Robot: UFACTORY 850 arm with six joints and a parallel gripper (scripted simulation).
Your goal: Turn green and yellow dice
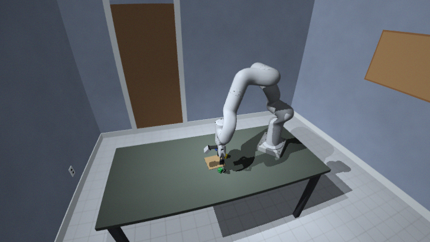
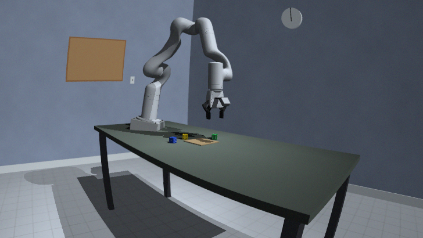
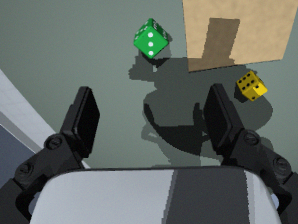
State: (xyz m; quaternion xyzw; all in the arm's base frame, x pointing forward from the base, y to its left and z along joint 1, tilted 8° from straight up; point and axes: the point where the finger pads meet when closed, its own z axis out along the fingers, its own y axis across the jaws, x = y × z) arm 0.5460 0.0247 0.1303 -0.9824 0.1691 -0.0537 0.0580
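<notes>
My hand is 12 cm above the green die. Also, from my hand: tan mat (13 cm below, 11 cm to the right, 1 cm behind); then yellow die (12 cm to the right, 12 cm below, 12 cm behind); then blue die (24 cm to the right, 12 cm below, 10 cm behind).
</notes>
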